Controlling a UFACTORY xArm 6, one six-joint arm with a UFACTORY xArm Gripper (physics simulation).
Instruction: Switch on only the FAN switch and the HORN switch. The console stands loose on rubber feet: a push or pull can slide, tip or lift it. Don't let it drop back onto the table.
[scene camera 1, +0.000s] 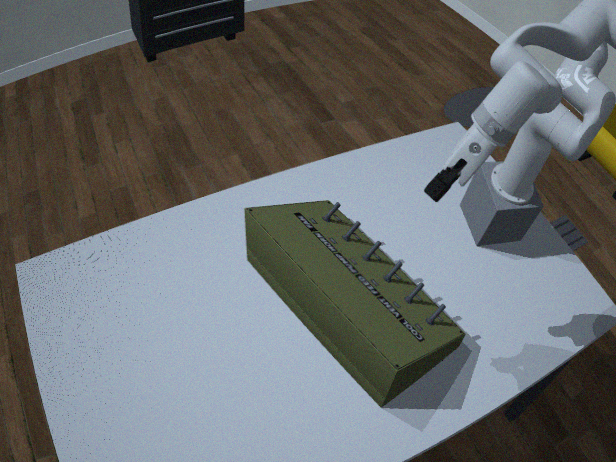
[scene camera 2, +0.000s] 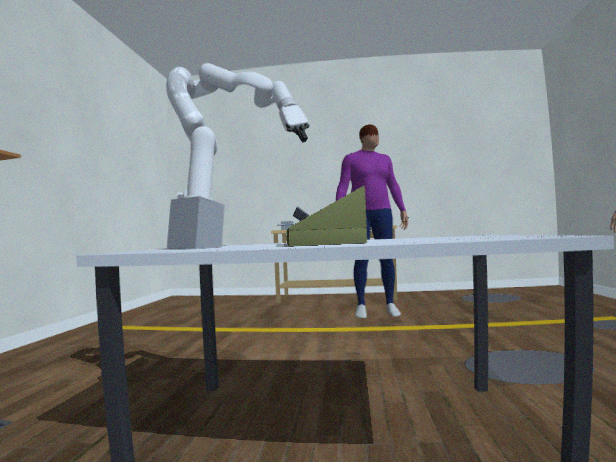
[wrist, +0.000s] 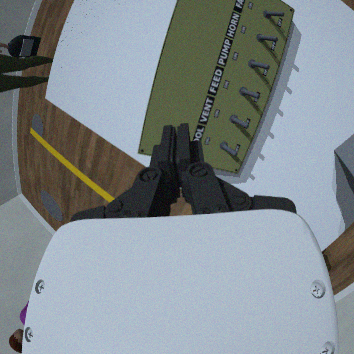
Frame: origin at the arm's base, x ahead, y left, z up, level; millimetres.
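Seen in the pictures: gripper, fingertip midpoint: (scene camera 1: 431, 195) (scene camera 2: 305, 140) (wrist: 178, 142); arm's base, origin of the base link: (scene camera 1: 512, 184) (scene camera 2: 198, 201).
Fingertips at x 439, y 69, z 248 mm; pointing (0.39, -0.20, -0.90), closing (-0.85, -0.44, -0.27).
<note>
Pixels of each thing's top centre, then the offset from my fingertips to it.
- FAN lever, middle of its top: (scene camera 1: 333, 205) (wrist: 275, 10) dx -23, dy -283, dz -302 mm
- HORN lever, middle of its top: (scene camera 1: 353, 224) (wrist: 268, 35) dx -28, dy -211, dz -302 mm
- PUMP lever, middle of its top: (scene camera 1: 374, 244) (wrist: 260, 63) dx -32, dy -140, dz -302 mm
The olive sloped console (scene camera 1: 305, 265) (scene camera 2: 340, 222) (wrist: 175, 75) sits level on the table; its feet are hidden. The FAN lever (scene camera 1: 331, 212) (wrist: 273, 14) is at one end of the row and the HORN lever (scene camera 1: 351, 231) (wrist: 266, 38) is beside it. Both lean the same way as the PUMP lever (scene camera 1: 373, 251) (wrist: 258, 65) and the other levers, toward the console's low edge, where the OFF marks are. My gripper (scene camera 1: 434, 194) (scene camera 2: 303, 139) (wrist: 178, 142) is shut and empty, in the air well above the console's height and apart from it.
The white table (scene camera 1: 150, 325) (scene camera 2: 450, 246) (wrist: 110, 85) carries the grey arm base (scene camera 1: 492, 215) (scene camera 2: 192, 222), across from the console's lever side. A person (scene camera 2: 370, 175) stands beyond the table. A dark drawer cabinet (scene camera 1: 187, 25) stands on the floor behind.
</note>
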